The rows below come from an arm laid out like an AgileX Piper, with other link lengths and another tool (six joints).
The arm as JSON. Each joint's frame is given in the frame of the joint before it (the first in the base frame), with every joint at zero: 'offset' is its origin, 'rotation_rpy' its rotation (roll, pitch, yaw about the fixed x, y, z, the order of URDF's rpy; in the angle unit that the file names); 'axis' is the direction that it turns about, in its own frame. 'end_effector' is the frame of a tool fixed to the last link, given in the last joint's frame.
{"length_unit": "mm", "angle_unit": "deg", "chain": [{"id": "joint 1", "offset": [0.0, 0.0, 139.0], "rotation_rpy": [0.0, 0.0, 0.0], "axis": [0.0, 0.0, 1.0]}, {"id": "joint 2", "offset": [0.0, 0.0, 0.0], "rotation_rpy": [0.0, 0.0, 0.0], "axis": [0.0, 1.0, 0.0]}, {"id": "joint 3", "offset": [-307.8, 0.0, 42.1], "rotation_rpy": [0.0, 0.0, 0.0], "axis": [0.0, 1.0, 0.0]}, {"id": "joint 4", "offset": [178.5, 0.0, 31.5], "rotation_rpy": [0.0, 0.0, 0.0], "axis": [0.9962, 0.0, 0.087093]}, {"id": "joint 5", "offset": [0.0, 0.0, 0.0], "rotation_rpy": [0.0, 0.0, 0.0], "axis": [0.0, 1.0, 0.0]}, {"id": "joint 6", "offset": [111.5, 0.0, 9.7], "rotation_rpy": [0.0, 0.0, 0.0], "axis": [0.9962, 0.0, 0.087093]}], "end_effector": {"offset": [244.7, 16.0, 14.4], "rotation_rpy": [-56.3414, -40.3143, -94.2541]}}
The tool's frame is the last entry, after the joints.
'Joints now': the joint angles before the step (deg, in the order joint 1, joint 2, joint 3, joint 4, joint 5, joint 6). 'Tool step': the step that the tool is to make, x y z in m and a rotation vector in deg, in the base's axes. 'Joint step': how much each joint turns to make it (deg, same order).
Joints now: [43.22, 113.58, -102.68, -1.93, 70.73, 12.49]
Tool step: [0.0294, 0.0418, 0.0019, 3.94, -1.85, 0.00]
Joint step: [0.10, 5.79, -9.84, 1.61, 0.00, -0.01]
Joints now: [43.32, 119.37, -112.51, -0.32, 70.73, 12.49]
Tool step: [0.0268, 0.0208, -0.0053, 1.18, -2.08, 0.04]
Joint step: [0.01, 4.93, -7.27, -0.56, 0.02, -0.03]
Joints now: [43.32, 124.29, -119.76, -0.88, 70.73, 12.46]
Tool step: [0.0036, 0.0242, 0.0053, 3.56, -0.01, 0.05]
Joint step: [-0.01, 1.35, -2.65, 2.59, -1.16, -0.02]
